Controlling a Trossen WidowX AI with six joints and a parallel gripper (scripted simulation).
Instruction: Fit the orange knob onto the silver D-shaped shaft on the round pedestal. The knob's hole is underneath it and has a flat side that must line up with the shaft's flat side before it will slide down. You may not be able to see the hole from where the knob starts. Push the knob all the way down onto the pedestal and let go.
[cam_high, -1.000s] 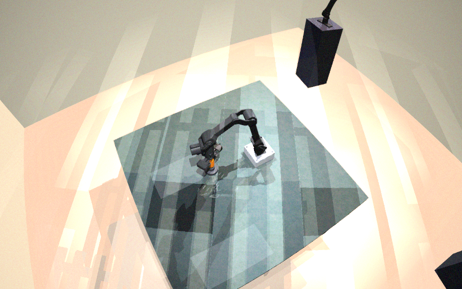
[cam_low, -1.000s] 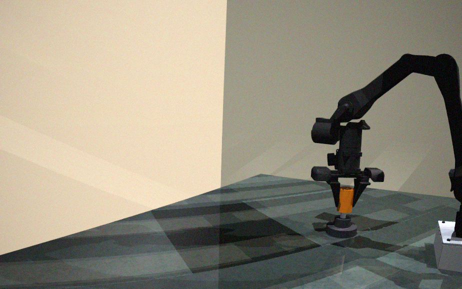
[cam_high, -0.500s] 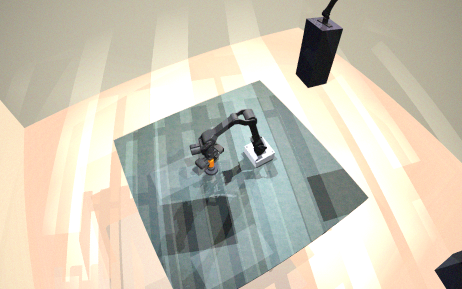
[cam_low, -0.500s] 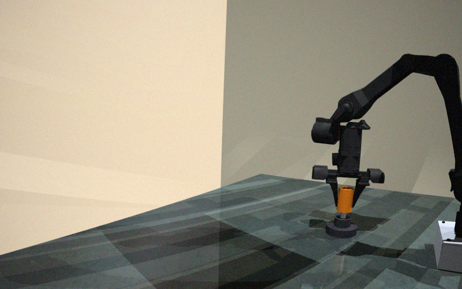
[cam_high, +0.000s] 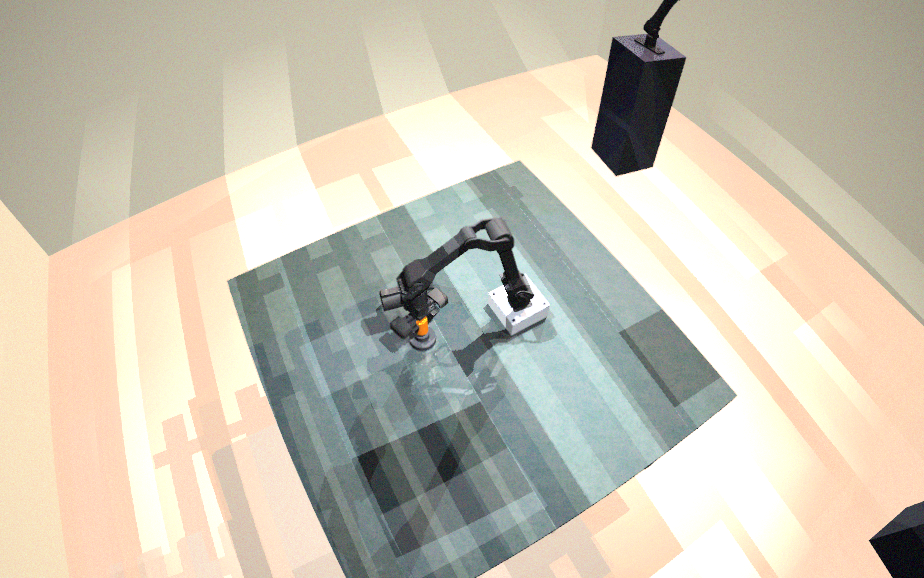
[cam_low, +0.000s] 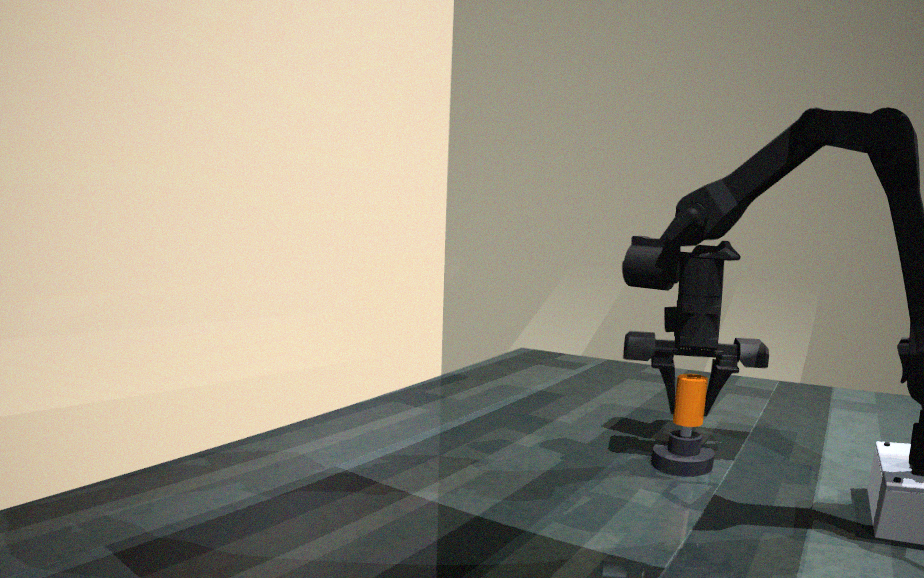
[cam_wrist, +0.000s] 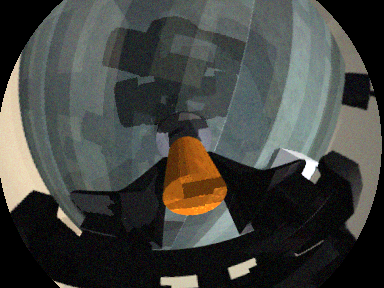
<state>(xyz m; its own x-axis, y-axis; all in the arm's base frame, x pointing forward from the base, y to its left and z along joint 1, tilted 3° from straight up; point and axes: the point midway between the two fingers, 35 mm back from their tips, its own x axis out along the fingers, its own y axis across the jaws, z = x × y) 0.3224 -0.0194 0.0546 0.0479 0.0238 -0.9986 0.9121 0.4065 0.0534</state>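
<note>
The dark round pedestal is 4 cm below my gripper tip. Also, from my gripper tip: orange knob: 3 cm above.
</note>
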